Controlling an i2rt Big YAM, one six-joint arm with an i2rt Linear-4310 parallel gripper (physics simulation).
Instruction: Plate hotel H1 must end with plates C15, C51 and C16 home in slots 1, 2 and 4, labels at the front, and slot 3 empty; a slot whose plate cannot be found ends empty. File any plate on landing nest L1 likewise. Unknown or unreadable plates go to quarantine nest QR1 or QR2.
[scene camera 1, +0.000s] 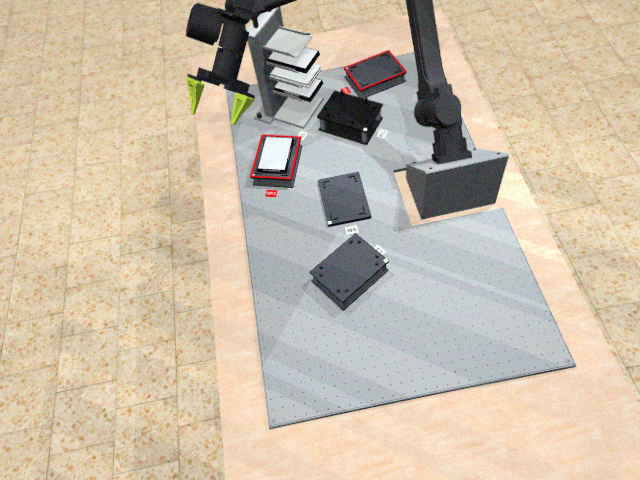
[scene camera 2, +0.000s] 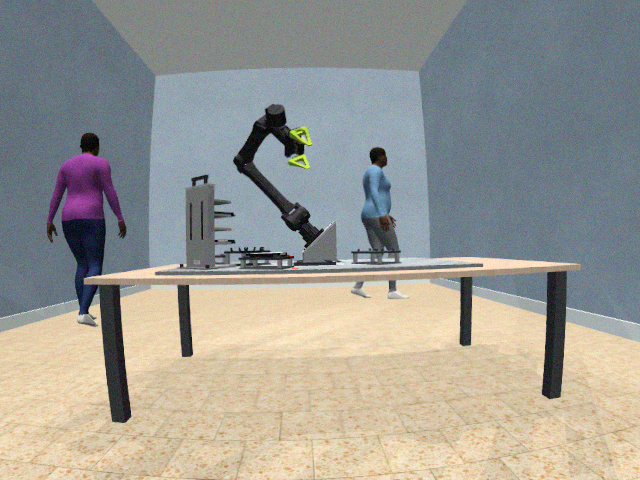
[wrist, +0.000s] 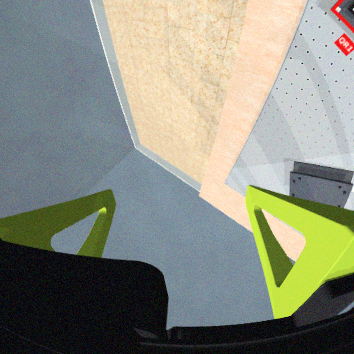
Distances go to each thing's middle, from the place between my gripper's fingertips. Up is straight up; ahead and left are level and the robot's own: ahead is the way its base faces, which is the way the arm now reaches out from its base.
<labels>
My gripper is now 280 mm past the flat nest N6 (scene camera 1: 343, 196), 10 mm to the right of it and 360 mm above it.
</labels>
